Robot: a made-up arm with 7 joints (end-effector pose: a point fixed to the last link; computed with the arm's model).
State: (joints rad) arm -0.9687 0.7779 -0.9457 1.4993 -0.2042 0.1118 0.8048
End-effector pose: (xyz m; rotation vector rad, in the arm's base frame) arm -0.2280 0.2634 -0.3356 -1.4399 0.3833 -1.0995
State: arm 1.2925 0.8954 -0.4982 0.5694 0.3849 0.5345 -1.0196
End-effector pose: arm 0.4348 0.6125 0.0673 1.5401 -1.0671 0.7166
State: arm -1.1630 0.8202 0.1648 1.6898 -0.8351 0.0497 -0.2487
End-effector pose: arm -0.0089 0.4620 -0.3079 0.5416 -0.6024 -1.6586
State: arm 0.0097 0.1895 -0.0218 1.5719 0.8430 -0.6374 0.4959
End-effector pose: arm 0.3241 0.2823 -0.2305 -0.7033 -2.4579 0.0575
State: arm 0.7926 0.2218 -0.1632 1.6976 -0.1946 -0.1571 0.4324
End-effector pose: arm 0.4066 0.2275 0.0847 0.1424 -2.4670 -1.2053
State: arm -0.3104 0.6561 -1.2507 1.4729 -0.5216 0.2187 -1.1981
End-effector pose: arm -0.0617 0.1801 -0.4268 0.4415 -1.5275 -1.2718
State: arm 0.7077 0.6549 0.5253 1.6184 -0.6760 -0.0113 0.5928
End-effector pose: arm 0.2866 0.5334 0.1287 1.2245 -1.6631 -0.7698
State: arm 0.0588 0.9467 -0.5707 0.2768 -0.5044 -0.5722 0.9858
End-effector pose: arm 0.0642 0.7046 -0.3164 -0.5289 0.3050 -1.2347
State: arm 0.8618 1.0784 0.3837 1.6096 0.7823 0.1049 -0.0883
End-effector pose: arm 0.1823 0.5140 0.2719 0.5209 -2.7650 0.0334
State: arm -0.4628 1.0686 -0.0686 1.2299 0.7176 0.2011 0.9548
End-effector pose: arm 0.1839 0.5684 -0.2457 -0.6804 -0.6190 -0.4396
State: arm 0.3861 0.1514 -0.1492 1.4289 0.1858 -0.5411 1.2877
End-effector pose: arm 0.4232 0.2406 -0.1549 -0.9323 -1.9520 -1.6819
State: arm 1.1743 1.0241 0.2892 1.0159 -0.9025 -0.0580 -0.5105
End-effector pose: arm 0.2625 0.6827 0.1949 2.3902 -1.4779 0.0317
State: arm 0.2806 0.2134 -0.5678 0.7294 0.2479 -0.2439 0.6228
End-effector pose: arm 0.3114 0.2344 -0.4347 -0.7992 -1.1030 -0.7890
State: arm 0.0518 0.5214 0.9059 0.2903 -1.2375 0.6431 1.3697
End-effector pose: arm 0.0443 0.5694 -0.4509 -0.5935 0.2570 0.2966
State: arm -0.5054 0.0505 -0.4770 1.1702 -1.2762 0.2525 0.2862
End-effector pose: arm -0.0127 0.1205 -0.4759 -0.1186 -0.3792 -1.6383
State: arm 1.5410 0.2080 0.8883 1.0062 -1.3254 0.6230 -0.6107
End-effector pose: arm 0.4598 0.5177 0.1761 1.4804 -1.1213 1.0203
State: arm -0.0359 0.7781 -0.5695 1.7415 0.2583 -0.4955 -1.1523
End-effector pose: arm 0.2628 0.2422 -0.2457 0.4079 -2.0942 0.1364
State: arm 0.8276 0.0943 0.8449 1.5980 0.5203 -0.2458 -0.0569
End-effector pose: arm 0.3241 0.4946 0.0298 0.1864 -2.8404 1.2094
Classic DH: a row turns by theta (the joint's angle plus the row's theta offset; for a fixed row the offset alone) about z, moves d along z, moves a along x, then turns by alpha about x. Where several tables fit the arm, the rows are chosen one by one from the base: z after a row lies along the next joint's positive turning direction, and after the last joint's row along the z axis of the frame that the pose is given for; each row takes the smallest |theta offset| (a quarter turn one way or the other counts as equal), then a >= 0, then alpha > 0; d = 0 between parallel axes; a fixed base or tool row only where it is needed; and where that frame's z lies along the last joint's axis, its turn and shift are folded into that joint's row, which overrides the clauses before.
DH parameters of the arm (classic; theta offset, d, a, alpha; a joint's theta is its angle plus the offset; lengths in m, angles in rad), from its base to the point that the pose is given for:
base (fixed): 0 0.0453 -0.0031 1.5708
joint 1: 1.5708 -0.2047 0.0045 1.5708
joint 2: -1.5708 -0.007 0.0158 -1.5708
joint 3: 1.5708 -0.2865 0.0085 -1.5708
joint 4: 0 -0.0248 0.0271 1.5708
joint 5: 0 -0.3434 -0.0166 1.5708
joint 6: -1.5708 -0.0213 0.0062 -1.5708
joint 7: -1.4346 0.0048 -0.0099 1.4169
tool (fixed): -1.603 0.0123 0 0

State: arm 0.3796 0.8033 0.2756 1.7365 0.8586 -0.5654 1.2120
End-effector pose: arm 0.3070 0.4686 0.0912 -0.3571 -2.4263 -1.7670
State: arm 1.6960 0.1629 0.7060 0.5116 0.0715 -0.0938 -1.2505
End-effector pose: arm 0.5498 0.4075 0.2321 0.3319 -1.4848 1.9268
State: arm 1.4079 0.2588 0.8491 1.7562 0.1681 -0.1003 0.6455
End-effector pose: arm 0.1871 0.5202 0.2182 -0.5367 2.7751 0.0453
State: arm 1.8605 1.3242 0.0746 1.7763 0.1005 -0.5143 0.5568
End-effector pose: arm -0.0845 0.4444 0.3533 -1.7820 1.6422 1.0455
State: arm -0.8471 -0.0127 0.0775 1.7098 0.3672 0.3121 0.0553
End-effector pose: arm 0.0246 0.2449 -0.3504 -0.2923 -0.7470 0.2974
